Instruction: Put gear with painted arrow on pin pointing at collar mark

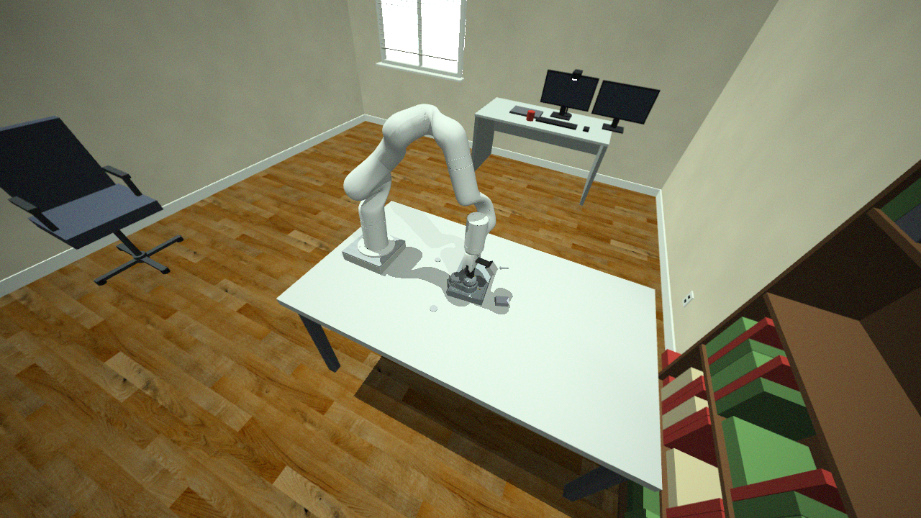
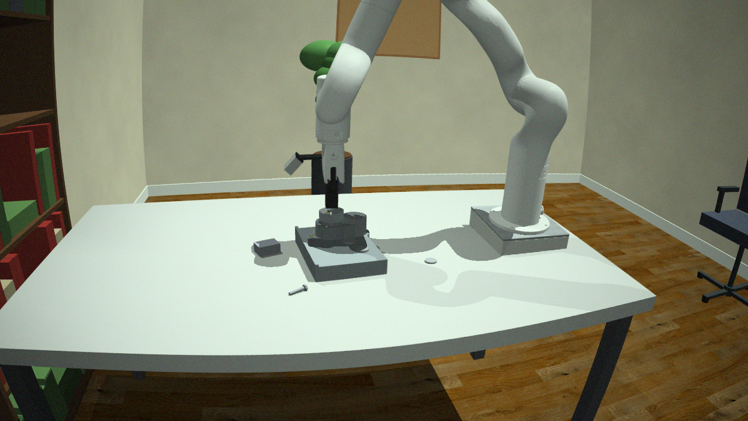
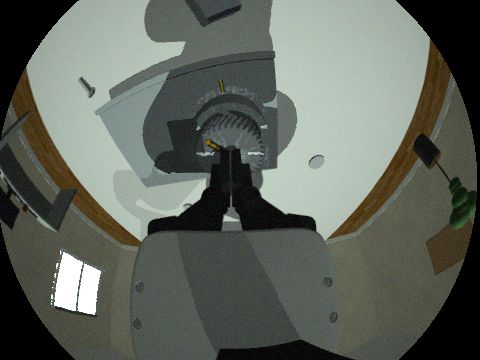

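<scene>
The toothed gear lies 40 mm below my hand. Also, from my hand: grey block (170 mm ahead, 10 mm to the left, 120 mm below); then screw (100 mm ahead, 230 mm to the left, 120 mm below).
</scene>
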